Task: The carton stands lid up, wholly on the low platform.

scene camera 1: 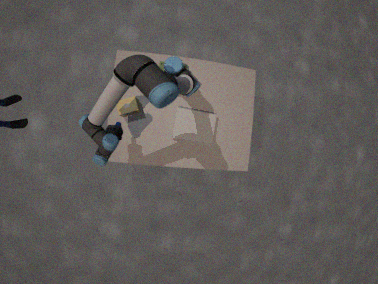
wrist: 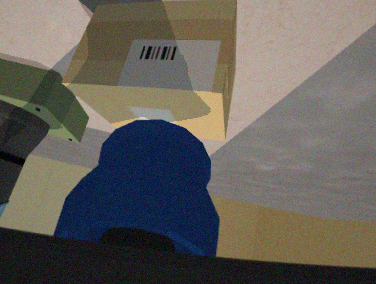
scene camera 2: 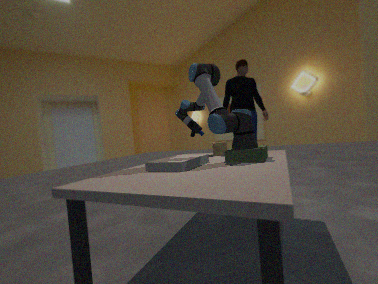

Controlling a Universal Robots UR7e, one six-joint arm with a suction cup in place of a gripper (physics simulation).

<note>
My suction cup (wrist: 152, 175) carries nothing. The cup is 20 cm from the middle of a tan carton (wrist: 179, 68). On the table rests a low platform (scene camera 2: 179, 163).
The wrist view misses the low platform: it is out of frame.
</note>
